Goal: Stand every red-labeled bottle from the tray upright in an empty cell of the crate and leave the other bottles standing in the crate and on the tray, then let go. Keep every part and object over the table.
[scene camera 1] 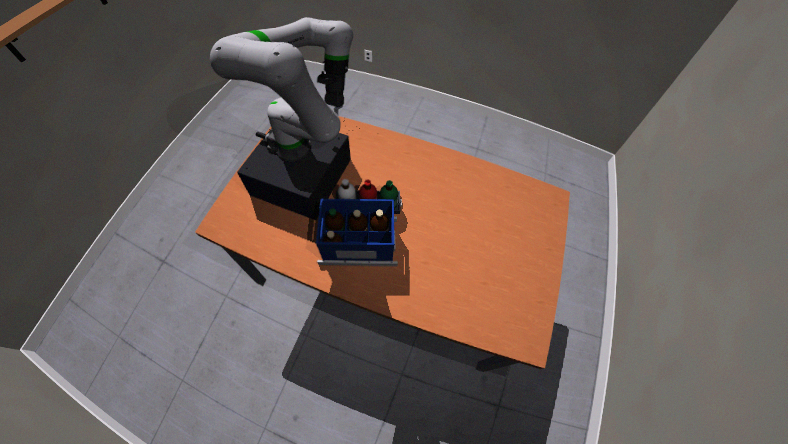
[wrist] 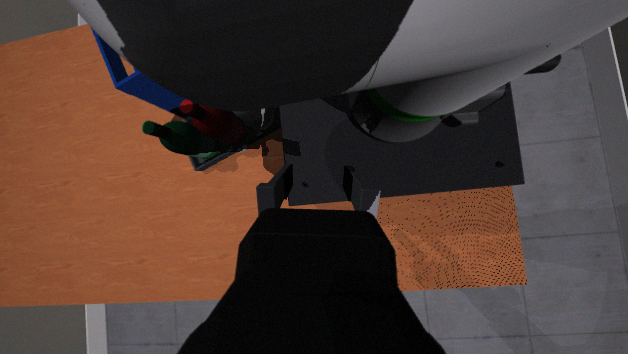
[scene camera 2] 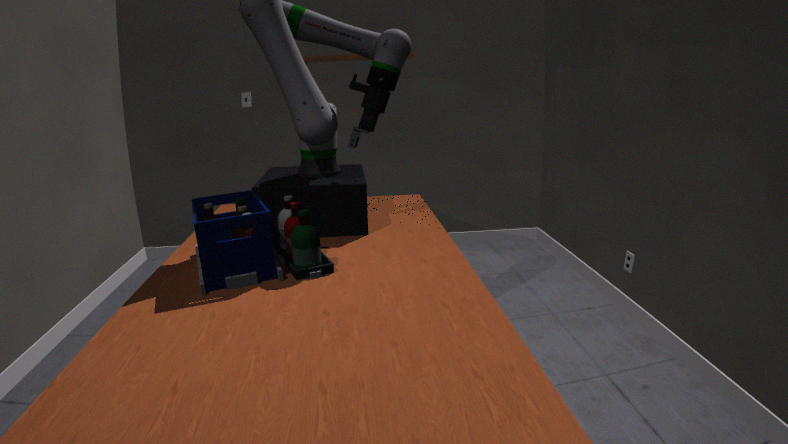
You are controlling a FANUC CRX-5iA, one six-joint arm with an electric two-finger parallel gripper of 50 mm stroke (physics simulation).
Labels:
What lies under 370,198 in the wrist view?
The gripper.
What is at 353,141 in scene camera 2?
The gripper.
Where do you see a green bottle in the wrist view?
At 179,137

